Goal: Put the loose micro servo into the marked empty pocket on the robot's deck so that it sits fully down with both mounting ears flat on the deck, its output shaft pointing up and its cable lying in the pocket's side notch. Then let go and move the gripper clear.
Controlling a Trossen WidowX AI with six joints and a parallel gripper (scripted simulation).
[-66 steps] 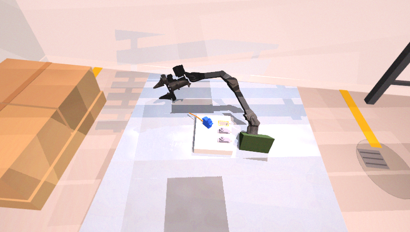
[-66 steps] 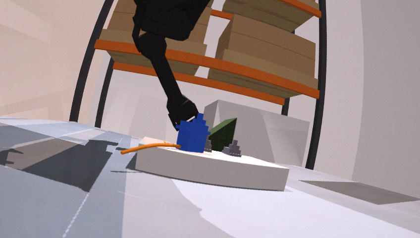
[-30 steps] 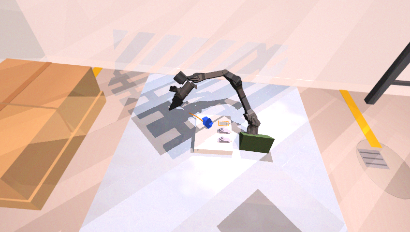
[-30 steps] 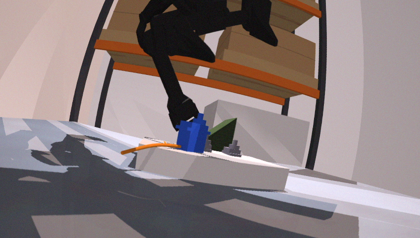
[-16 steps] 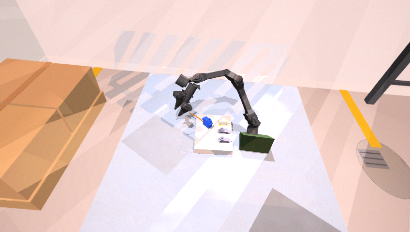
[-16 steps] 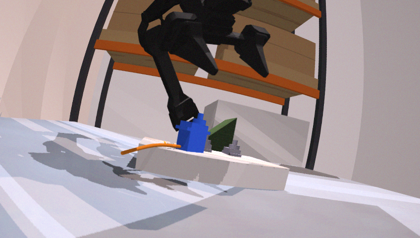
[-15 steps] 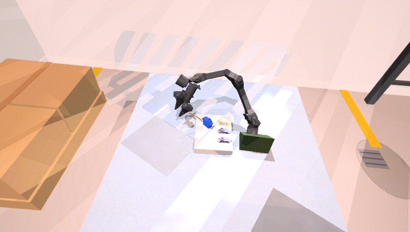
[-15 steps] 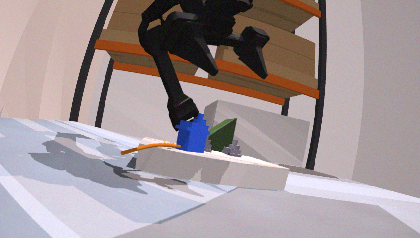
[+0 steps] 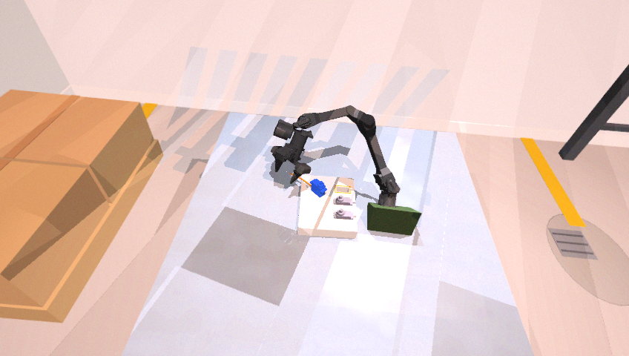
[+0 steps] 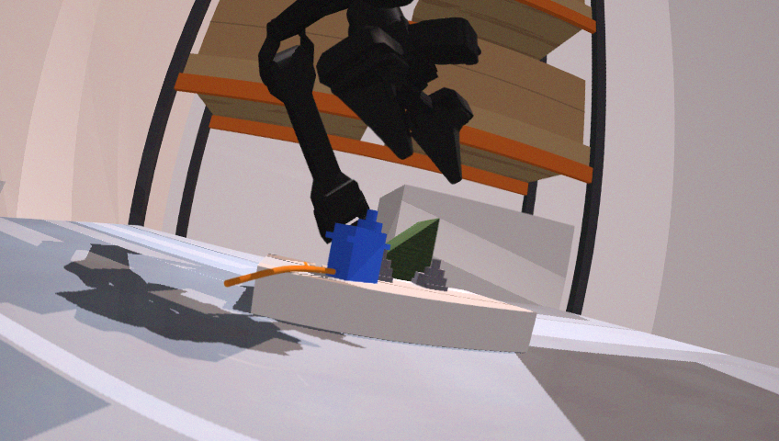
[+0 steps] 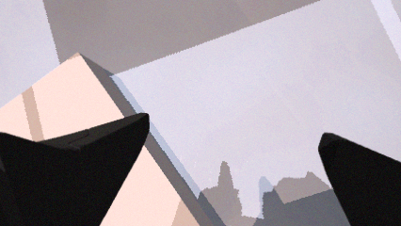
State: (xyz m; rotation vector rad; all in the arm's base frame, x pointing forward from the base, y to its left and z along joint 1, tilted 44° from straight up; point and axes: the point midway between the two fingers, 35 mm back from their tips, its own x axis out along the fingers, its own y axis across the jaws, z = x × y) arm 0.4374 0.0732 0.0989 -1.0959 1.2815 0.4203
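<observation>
The pale deck lies 150 mm behind my gripper tip, 10 mm to the left of it and 130 mm below it.
</observation>
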